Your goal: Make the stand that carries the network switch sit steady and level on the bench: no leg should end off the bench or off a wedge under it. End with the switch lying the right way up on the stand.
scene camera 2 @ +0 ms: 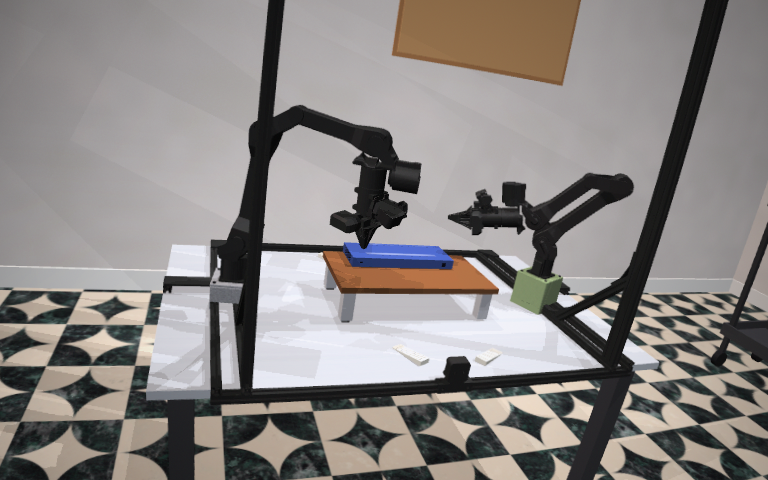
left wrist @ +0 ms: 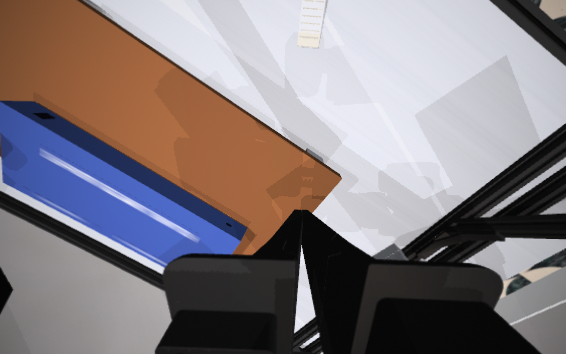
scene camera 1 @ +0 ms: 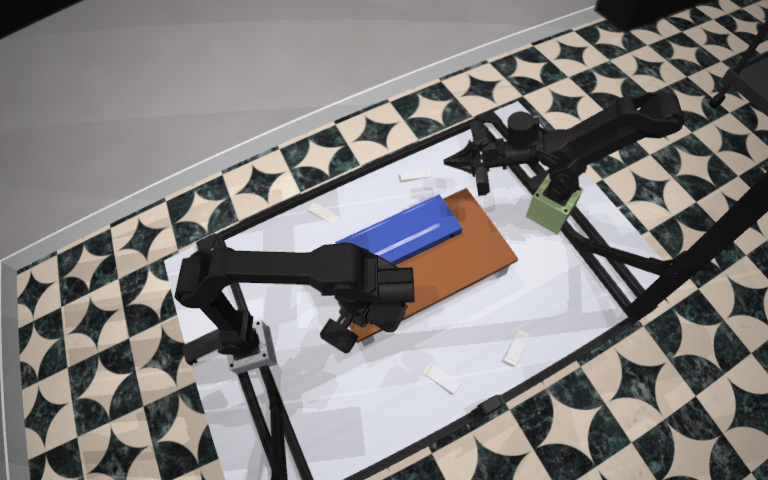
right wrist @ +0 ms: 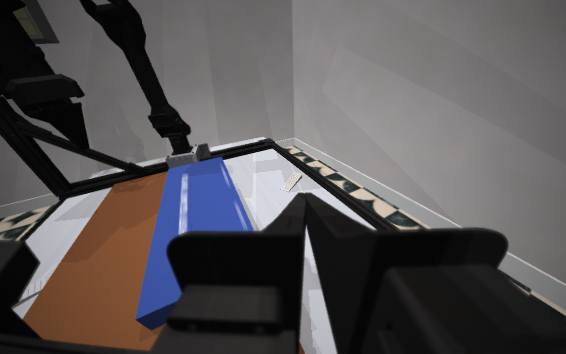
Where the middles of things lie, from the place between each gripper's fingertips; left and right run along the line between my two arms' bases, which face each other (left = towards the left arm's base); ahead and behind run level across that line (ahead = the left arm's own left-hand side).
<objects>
My left gripper is now 170 mm short of the blue network switch (scene camera 1: 408, 233), 150 mm to the left of it and 80 mm above it. From my left hand the other things lie so: brown stand (scene camera 1: 480, 251) (170 mm to the right, 150 mm below, 110 mm ahead).
Right now my right hand is 17 cm to the right of the blue network switch, 10 cm above it and 8 cm past it. The rest, counted from my right hand: brown stand 16 cm below, 15 cm to the left, 15 cm behind.
</objects>
